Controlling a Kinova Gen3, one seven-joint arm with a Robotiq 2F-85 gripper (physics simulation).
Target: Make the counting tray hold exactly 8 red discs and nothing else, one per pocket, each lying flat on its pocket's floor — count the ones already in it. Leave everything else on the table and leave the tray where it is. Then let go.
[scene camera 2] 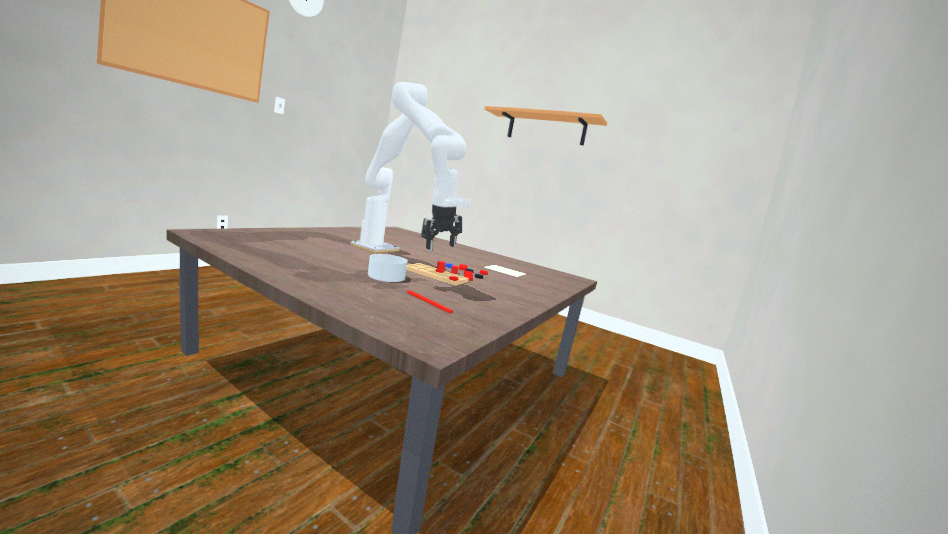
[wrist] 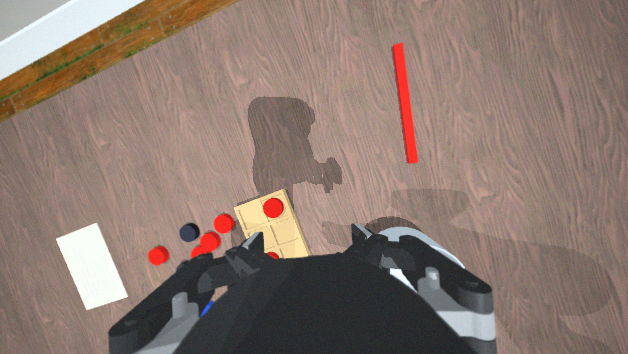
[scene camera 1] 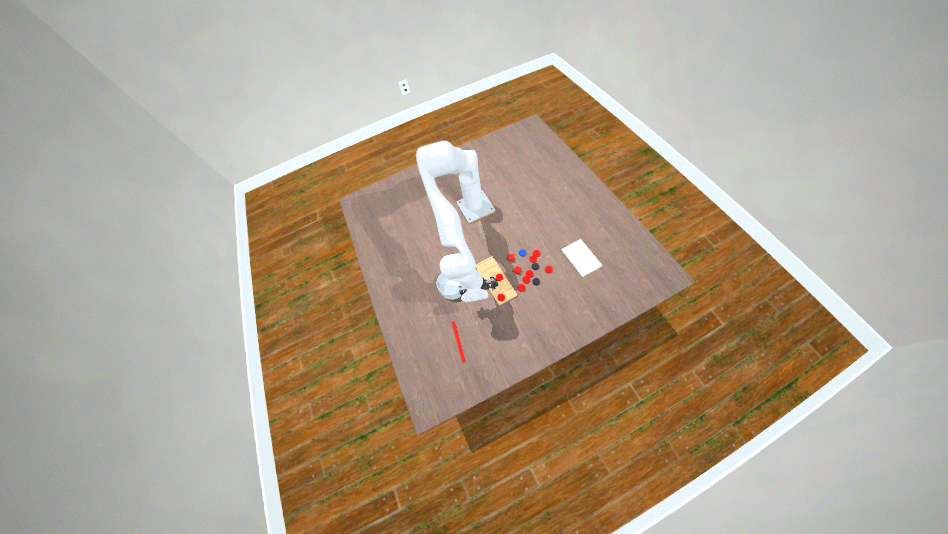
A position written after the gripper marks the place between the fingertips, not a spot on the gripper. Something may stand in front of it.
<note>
The gripper [scene camera 2: 441, 248] is open, with nothing in its grasp. Also in view: a tan counting tray [scene camera 1: 488, 268]. A white card [scene camera 1: 581, 257], a red stick [wrist: 398, 52] and a white bowl [scene camera 2: 389, 268] rest on the table.
The tan counting tray also shows in the wrist view [wrist: 282, 235]. The white bowl shows as well in the wrist view [wrist: 393, 233]. The white card also shows in the wrist view [wrist: 85, 251].
</note>
